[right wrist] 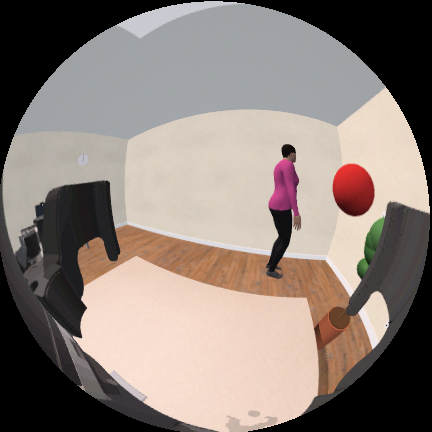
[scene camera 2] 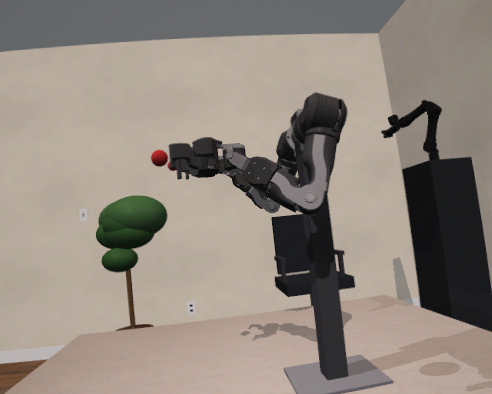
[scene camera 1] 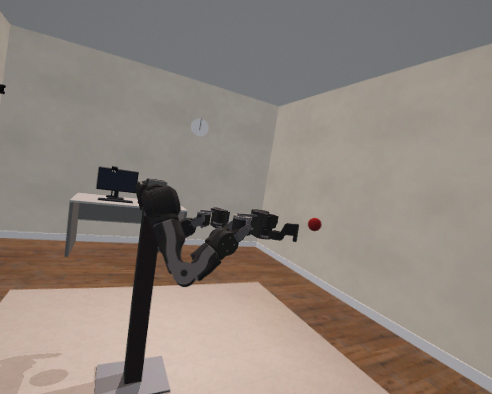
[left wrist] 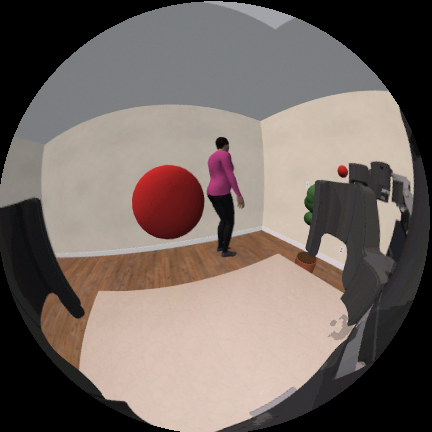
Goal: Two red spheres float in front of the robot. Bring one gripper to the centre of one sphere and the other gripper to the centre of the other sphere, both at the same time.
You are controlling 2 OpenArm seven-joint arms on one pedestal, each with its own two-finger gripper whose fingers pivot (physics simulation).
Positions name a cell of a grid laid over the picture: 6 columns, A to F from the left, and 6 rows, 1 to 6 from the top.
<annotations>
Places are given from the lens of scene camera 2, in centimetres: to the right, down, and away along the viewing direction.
my left gripper (scene camera 2: C3): -18, -8, 81
dark pedestal (scene camera 2: D4): 21, 17, 90
</annotations>
